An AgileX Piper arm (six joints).
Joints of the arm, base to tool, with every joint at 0 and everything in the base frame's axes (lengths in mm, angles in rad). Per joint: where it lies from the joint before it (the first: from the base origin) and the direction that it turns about. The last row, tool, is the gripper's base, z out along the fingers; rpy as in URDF.
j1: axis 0 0 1 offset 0 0 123
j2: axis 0 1 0 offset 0 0 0
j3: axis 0 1 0 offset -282.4 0 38.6
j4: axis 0.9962 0 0.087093 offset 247.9 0 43.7
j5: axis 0 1 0 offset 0 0 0
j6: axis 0.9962 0 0.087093 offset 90.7 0 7.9
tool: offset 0 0 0 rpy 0 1.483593 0
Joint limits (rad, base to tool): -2.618..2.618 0..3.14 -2.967..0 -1.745..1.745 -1.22..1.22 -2.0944..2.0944
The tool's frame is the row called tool.
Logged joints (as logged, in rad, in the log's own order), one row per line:
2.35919, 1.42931, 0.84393, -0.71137, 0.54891, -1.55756
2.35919, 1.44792, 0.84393, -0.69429, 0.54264, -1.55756
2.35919, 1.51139, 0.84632, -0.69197, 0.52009, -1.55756
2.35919, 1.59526, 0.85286, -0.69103, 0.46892, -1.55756
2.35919, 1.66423, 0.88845, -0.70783, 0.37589, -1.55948
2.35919, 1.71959, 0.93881, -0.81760, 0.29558, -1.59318
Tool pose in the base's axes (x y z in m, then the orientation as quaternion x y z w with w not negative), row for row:
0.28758, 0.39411, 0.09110, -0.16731, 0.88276, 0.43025, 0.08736
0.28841, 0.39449, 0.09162, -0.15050, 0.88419, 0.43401, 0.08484
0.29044, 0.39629, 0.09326, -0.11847, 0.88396, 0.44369, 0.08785
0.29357, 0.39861, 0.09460, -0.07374, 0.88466, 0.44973, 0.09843
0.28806, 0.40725, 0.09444, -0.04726, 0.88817, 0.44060, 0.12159
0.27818, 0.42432, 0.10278, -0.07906, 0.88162, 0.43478, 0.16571
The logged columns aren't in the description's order. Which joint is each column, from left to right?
Columns, left to right: j2, j4, j1, j6, j5, j3.
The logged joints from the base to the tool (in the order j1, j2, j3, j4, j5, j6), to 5 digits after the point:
0.84393, 2.35919, -1.55756, 1.42931, 0.54891, -0.71137
0.84393, 2.35919, -1.55756, 1.44792, 0.54264, -0.69429
0.84632, 2.35919, -1.55756, 1.51139, 0.52009, -0.69197
0.85286, 2.35919, -1.55756, 1.59526, 0.46892, -0.69103
0.88845, 2.35919, -1.55948, 1.66423, 0.37589, -0.70783
0.93881, 2.35919, -1.59318, 1.71959, 0.29558, -0.81760

